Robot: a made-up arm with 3 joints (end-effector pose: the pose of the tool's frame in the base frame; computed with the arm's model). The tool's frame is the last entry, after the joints.
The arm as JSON. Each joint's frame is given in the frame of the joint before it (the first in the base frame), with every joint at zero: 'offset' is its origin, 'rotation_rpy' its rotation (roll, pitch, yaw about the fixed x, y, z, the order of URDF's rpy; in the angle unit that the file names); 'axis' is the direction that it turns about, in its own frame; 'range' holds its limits. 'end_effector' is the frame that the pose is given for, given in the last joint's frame.
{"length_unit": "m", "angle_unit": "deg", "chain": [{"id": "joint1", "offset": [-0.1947, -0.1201, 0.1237], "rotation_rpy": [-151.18, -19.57, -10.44], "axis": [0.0, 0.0, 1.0], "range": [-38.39, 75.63]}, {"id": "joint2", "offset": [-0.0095, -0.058, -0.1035], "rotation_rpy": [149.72, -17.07, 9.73], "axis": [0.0, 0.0, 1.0], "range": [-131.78, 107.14]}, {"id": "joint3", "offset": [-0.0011, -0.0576, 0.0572], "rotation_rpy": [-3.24, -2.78, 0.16], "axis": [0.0, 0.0, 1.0], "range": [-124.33, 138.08]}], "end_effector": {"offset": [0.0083, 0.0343, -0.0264], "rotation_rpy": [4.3, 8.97, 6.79]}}
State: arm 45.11 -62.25 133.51
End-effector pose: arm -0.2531 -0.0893 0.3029 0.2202 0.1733 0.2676 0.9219
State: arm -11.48 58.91 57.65
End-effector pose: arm -0.2399 -0.1477 0.2592 -0.1353 0.0553 0.8633 0.4831
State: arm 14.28 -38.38 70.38
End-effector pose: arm -0.2751 -0.1096 0.2708 0.0506 0.1393 0.1430 0.9786
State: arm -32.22 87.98 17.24
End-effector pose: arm -0.2547 -0.1092 0.2493 -0.2152 0.0368 0.8746 0.4329
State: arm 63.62 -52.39 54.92
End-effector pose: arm -0.1997 -0.1274 0.2865 0.2367 0.3000 -0.4289 0.8186
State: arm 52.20 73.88 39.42
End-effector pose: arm -0.1971 -0.1725 0.2547 0.2035 0.0394 0.5389 0.8165
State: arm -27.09 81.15 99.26
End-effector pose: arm -0.2161 -0.1423 0.2643 0.2136 -0.0869 -0.9585 0.1674
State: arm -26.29 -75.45 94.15
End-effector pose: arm -0.3331 -0.1047 0.2325 -0.1131 0.0260 0.2979 0.9475
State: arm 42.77 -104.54 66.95
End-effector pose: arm -0.1903 -0.0911 0.2833 0.1375 0.2629 -0.6047 0.7391
